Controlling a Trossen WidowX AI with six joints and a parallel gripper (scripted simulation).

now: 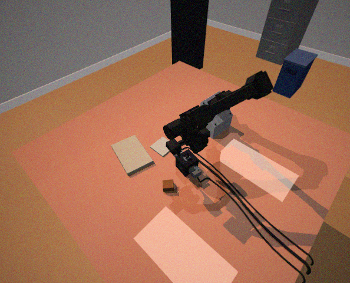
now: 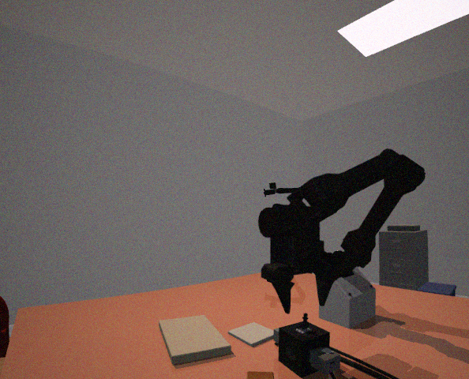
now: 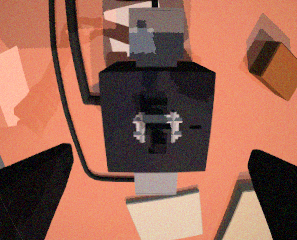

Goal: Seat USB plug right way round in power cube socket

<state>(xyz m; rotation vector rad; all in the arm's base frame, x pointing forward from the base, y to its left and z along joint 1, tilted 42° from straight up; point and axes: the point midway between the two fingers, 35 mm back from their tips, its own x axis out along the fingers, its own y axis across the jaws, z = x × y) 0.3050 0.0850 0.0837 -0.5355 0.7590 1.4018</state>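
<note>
Right now the USB plug is 30 mm below my gripper tip. The rest, counted from my gripper tip: pale pad (180 mm to the right, 120 mm below); USB socket (50 mm below); brown block (130 mm ahead, 110 mm below, 20 mm to the left).
</note>
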